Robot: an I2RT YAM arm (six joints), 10 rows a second.
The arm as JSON. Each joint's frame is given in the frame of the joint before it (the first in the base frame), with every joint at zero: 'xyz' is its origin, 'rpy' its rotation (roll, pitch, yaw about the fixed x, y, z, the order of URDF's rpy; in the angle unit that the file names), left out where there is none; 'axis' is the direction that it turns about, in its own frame. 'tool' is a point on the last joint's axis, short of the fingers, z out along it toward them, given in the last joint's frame.
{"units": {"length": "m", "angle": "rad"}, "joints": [
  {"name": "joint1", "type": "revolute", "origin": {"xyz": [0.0, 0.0, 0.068], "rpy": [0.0, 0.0, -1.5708]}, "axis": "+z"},
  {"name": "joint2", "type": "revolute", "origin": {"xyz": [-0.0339, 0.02, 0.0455], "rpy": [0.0, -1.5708, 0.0]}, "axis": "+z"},
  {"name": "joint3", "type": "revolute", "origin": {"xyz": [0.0, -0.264, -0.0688], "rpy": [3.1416, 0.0, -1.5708]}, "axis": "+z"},
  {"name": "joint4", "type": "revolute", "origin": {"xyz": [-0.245, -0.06, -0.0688], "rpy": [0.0, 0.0, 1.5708]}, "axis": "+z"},
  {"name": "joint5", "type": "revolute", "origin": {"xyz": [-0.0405, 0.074, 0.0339], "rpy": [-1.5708, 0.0, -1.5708]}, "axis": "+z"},
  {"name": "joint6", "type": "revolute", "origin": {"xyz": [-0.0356, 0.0, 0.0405], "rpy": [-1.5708, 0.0, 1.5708]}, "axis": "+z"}
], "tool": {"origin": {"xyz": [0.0, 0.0, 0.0], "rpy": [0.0, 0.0, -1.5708]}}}
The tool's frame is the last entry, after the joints.
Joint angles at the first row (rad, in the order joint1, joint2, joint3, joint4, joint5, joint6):
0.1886 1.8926 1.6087 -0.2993 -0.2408 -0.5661
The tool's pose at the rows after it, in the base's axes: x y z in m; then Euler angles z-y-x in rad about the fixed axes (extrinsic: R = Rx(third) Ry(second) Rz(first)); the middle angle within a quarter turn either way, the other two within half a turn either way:
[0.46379 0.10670 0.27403 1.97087 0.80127 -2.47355]
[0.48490 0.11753 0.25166 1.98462 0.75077 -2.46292]
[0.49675 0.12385 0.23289 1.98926 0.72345 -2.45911]
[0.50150 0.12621 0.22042 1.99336 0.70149 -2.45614]
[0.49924 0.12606 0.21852 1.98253 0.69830 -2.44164]
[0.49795 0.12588 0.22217 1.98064 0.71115 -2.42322]
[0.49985 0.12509 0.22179 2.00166 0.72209 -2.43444]
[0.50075 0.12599 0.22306 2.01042 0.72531 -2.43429]
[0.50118 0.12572 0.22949 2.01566 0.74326 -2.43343]
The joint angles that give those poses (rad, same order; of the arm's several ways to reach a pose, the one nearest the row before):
0.2055 2.0215 1.7193 -0.3022 -0.2790 -0.5263
0.2162 2.1335 1.8112 -0.3175 -0.3067 -0.5093
0.2224 2.2027 1.8529 -0.3099 -0.3205 -0.5047
0.2240 2.2365 1.8638 -0.3037 -0.3344 -0.5031
0.2239 2.2274 1.8394 -0.2840 -0.3451 -0.5032
0.2240 2.2151 1.8269 -0.2639 -0.3482 -0.4863
0.2224 2.2212 1.8346 -0.2623 -0.3360 -0.4725
0.2240 2.2243 1.8438 -0.2653 -0.3329 -0.4618
0.2240 2.2182 1.8546 -0.2669 -0.3222 -0.4510

